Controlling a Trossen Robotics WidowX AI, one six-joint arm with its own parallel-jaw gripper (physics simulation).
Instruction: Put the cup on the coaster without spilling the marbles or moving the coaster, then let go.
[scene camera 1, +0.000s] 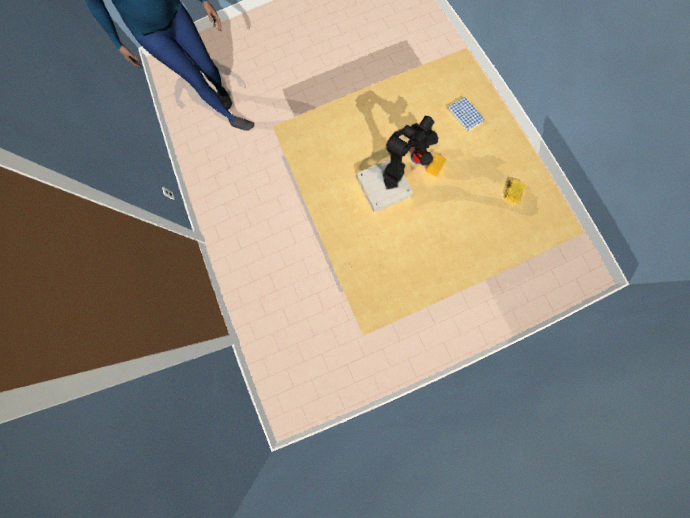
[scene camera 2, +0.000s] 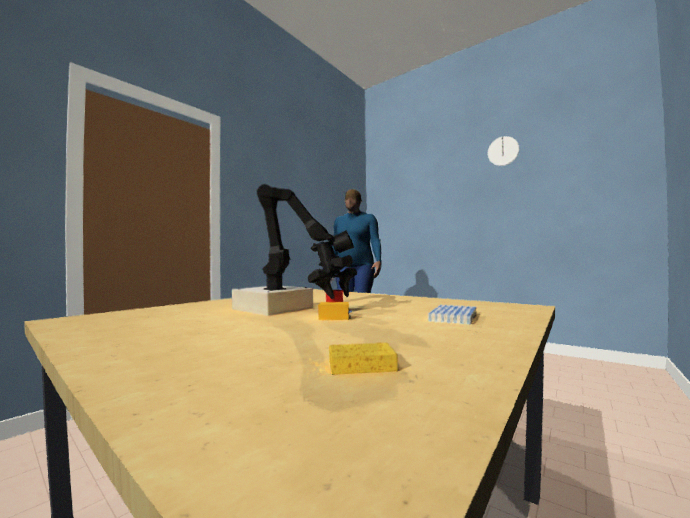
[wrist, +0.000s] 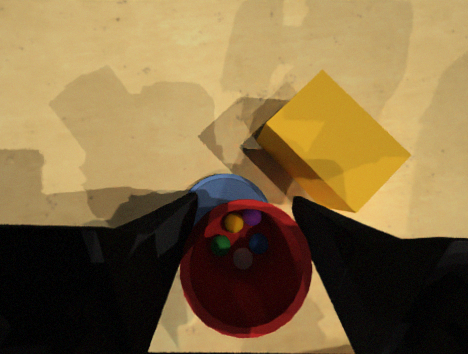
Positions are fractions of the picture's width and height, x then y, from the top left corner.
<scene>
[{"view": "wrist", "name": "my gripper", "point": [0.52, 0.57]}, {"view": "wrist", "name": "orange block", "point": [0.73, 0.44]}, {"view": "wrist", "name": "blue coaster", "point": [0.45, 0.54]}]
</scene>
